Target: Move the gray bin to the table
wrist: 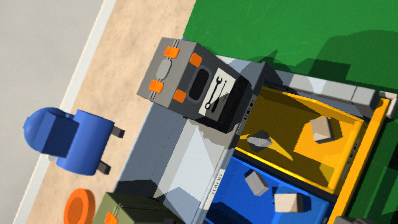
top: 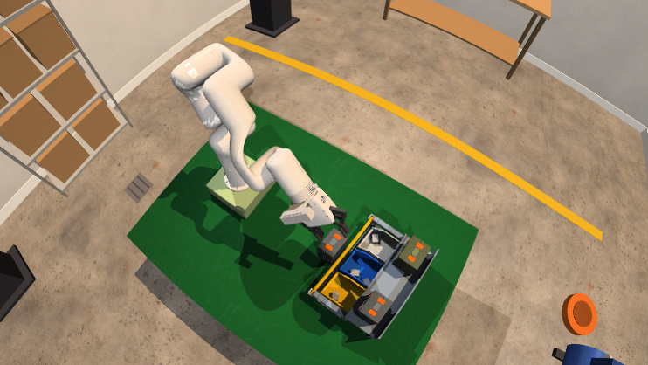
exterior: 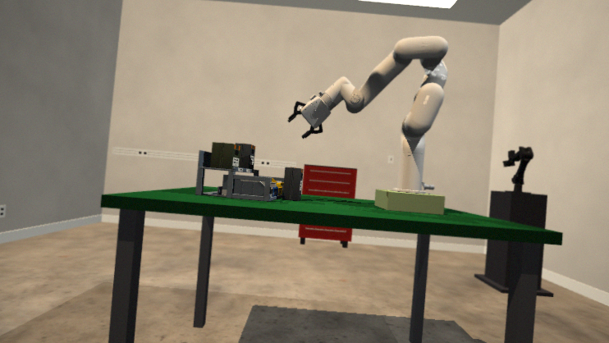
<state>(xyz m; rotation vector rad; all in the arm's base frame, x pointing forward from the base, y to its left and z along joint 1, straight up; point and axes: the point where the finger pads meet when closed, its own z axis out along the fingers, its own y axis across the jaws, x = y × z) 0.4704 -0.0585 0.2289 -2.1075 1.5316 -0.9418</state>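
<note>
Now: the dark box 30 mm to the left of my hand and 230 mm below it. Also, from my hand: yellow bar (40 mm ahead, 30 mm to the left, 240 mm below); shelf (180 mm ahead, 20 mm to the left, 230 mm below); dark case (230 mm ahead, 100 mm to the right, 140 mm below).
</note>
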